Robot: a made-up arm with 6 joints.
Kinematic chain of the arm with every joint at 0, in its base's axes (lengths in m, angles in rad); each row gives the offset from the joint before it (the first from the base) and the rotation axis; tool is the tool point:
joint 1: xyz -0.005 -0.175 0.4 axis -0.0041 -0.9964 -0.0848
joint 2: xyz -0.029 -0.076 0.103 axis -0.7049 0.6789 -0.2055
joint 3: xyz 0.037 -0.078 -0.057 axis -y
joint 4: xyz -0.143 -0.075 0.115 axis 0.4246 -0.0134 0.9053
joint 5: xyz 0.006 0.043 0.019 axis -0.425 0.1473 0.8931
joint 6: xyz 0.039 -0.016 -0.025 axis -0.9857 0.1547 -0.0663
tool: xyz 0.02 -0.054 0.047
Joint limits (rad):
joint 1: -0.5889..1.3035
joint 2: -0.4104..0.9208
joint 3: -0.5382..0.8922
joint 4: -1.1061..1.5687
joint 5: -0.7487..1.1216
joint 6: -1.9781..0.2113
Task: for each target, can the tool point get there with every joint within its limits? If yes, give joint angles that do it. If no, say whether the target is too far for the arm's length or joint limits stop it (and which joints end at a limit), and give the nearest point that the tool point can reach.
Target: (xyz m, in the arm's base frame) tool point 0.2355 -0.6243 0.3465
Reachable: no: joint limits stop it (at a limit: joint 1, joint 2, joint 3, joint 4, joint 5) | nearest point 0.1075 -0.4857 0.4816 | short by 0.232 m
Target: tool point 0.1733 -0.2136 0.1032
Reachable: no: joint limits stop it (at a limit: joint 1, joint 2, joint 3, joint 4, joint 5, joint 6) | nearest point 0.0259 -0.2543 0.2318 | short by 0.200 m
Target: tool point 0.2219 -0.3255 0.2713
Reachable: no: joint limits stop it (at a limit: joint 1, joint 2, joint 3, joint 4, joint 5) | nearest point 0.0692 -0.4110 0.2532 | short by 0.176 m
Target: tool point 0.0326 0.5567 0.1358
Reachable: no: too far | nearest point 0.0111 -0.2522 0.2382 | short by 0.816 m
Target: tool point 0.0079 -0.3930 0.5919
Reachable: yes | joints -0.1199 0.0173 -0.2992 0.6963 0.1144 -0.4133
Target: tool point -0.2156 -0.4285 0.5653
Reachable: yes | joints 0.6303 0.2017 -0.0707 -0.8986 0.2623 -0.1134
